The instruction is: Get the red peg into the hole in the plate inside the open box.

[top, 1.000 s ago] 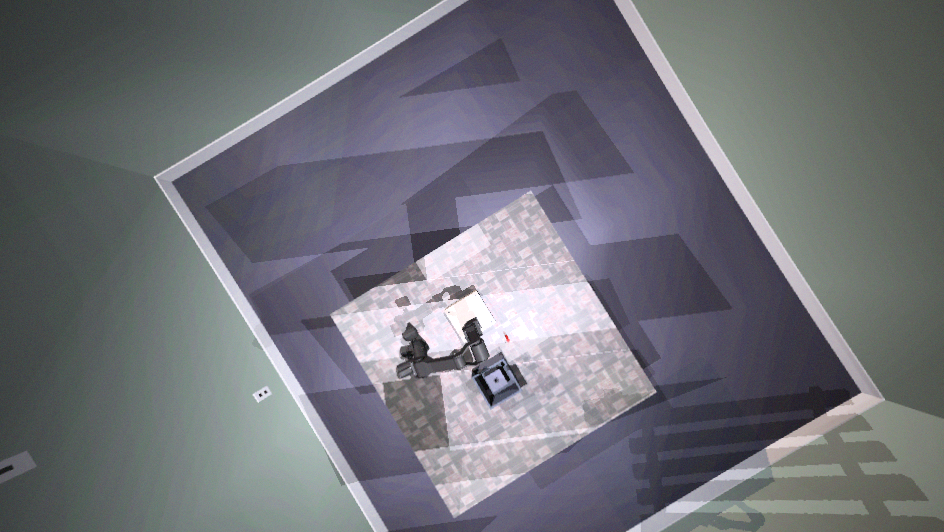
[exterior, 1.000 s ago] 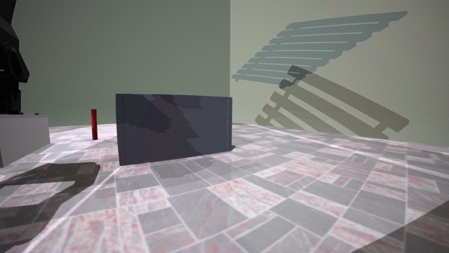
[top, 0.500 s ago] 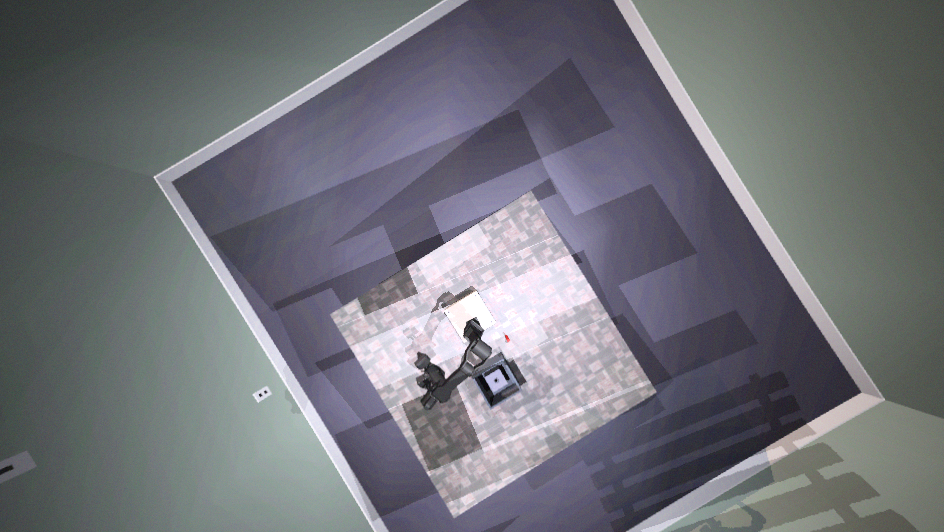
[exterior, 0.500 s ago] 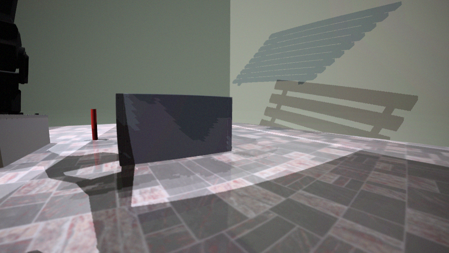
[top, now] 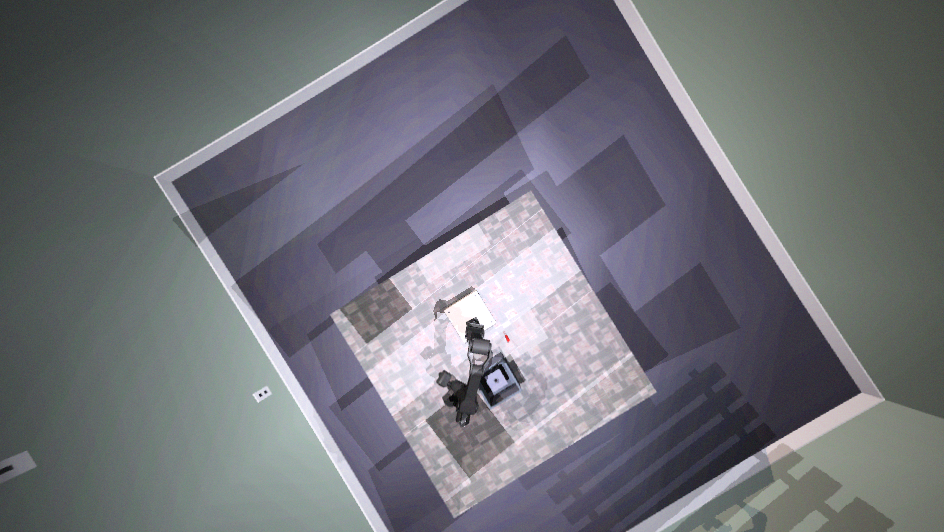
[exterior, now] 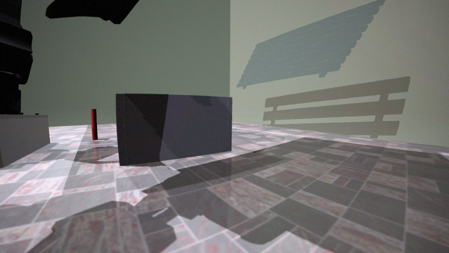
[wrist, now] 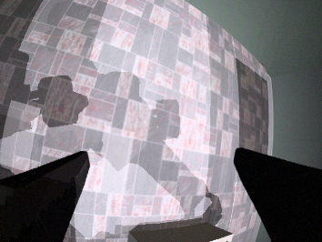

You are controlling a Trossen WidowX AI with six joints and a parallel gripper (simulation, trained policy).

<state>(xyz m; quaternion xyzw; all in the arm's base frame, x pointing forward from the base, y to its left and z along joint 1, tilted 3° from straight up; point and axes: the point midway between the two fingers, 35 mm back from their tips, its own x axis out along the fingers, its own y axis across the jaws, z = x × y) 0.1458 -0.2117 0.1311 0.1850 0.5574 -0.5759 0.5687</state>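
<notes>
Right now my gripper tip is 1 cm short of the red peg, 35 cm to the right of it and 14 cm above it. From my gripper tip the other things lie so: grey plate (18 cm ahead, 20 cm to the left, 13 cm below); then dark box (18 cm ahead, 20 cm to the left, 15 cm below).
</notes>
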